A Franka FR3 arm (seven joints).
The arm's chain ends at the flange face. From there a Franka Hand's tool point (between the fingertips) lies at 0.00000 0.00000 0.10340 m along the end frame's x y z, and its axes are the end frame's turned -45 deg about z.
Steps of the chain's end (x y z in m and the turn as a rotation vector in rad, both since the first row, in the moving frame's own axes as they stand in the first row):
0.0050 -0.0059 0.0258 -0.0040 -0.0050 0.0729
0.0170 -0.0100 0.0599 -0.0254 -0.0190 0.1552
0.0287 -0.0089 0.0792 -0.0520 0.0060 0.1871
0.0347 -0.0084 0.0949 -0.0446 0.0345 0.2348
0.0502 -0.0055 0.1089 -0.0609 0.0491 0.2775
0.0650 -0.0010 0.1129 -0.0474 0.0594 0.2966
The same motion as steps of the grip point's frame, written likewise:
0.0071 -0.0007 0.0258 0.0007 -0.0064 0.0729
0.0158 0.0052 0.0598 -0.0045 -0.0314 0.1552
0.0228 0.0179 0.0791 -0.0410 -0.0325 0.1871
0.0291 0.0242 0.0947 -0.0559 -0.0071 0.2348
0.0374 0.0394 0.1086 -0.0778 -0.0083 0.2775
0.0464 0.0531 0.1126 -0.0755 0.0085 0.2966

